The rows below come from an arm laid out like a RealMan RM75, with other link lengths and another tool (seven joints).
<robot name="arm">
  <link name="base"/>
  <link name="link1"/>
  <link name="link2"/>
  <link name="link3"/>
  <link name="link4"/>
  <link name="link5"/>
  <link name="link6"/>
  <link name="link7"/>
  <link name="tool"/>
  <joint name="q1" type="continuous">
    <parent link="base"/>
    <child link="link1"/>
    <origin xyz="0 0 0.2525"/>
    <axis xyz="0 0 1"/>
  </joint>
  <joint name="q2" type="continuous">
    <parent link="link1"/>
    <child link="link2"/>
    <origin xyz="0 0 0" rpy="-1.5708 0 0"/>
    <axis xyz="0 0 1"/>
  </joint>
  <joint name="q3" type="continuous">
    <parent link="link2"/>
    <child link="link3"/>
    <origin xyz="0 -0.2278 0" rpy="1.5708 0 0"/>
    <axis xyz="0 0 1"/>
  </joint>
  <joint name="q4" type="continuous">
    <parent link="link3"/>
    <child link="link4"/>
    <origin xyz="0 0 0" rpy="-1.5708 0 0"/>
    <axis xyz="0 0 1"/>
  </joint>
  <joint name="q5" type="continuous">
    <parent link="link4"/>
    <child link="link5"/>
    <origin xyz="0 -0.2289 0" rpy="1.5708 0 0"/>
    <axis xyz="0 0 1"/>
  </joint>
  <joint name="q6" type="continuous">
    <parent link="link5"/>
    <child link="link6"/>
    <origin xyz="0 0 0" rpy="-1.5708 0 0"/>
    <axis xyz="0 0 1"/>
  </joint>
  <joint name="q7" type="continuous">
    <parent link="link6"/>
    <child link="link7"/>
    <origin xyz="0 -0.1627 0" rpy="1.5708 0 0"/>
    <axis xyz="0 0 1"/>
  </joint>
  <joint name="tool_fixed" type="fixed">
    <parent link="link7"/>
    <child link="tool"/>
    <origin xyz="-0.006 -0.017 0.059" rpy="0 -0.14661 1.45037"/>
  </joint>
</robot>
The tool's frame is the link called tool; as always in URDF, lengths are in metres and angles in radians. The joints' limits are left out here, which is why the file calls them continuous.
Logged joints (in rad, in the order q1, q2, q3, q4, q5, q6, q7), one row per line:
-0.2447, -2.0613, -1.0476, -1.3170, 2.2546, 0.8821, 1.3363
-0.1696, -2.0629, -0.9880, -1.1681, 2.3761, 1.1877, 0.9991
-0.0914, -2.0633, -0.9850, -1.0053, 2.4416, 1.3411, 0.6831
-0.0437, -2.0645, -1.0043, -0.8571, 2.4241, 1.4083, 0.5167
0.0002, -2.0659, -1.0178, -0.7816, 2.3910, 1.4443, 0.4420
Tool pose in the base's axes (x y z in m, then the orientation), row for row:
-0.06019, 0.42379, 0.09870, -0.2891, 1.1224, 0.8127
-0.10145, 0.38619, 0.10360, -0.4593, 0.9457, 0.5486
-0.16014, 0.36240, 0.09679, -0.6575, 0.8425, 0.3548
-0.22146, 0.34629, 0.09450, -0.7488, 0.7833, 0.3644
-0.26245, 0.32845, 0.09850, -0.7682, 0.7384, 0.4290
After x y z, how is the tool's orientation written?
As angles about the fixed x, y, z axes (roll, pitch, yaw), in radians.
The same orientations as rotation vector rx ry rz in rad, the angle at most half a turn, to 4 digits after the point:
-0.7026, 0.9557, 0.8811
-0.6745, 0.7961, 0.7161
-0.7611, 0.6987, 0.5998
-0.8447, 0.6134, 0.6241
-0.8800, 0.5385, 0.6742

